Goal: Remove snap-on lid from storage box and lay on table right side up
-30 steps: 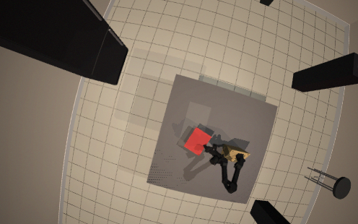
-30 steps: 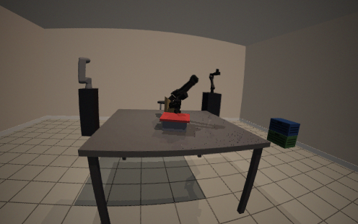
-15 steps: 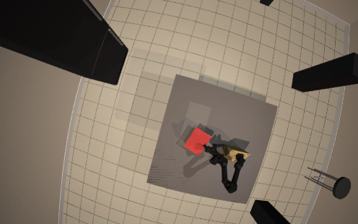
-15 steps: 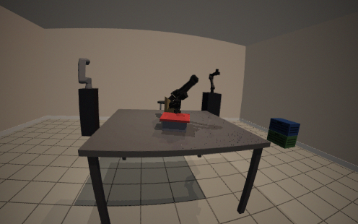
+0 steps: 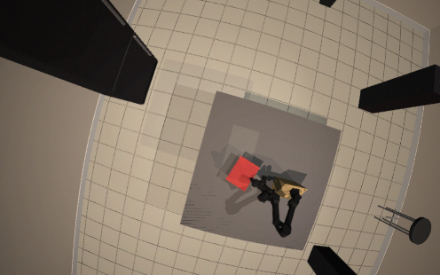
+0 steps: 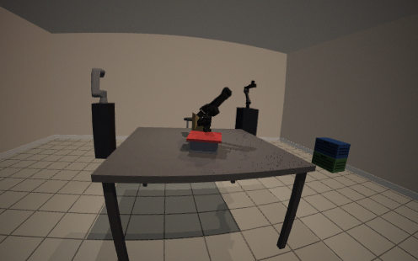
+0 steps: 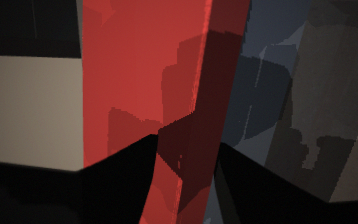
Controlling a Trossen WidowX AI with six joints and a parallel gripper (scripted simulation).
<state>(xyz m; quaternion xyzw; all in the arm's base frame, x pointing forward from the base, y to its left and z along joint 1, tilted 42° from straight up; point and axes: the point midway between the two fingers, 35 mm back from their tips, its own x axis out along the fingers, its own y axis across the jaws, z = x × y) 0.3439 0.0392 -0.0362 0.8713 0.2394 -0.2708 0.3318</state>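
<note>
Right now the red lid is 7 cm ahead of my gripper tip and 2 cm to the right of it. Also, from my gripper tip: storage box 7 cm ahead, 2 cm to the right, 6 cm below.
</note>
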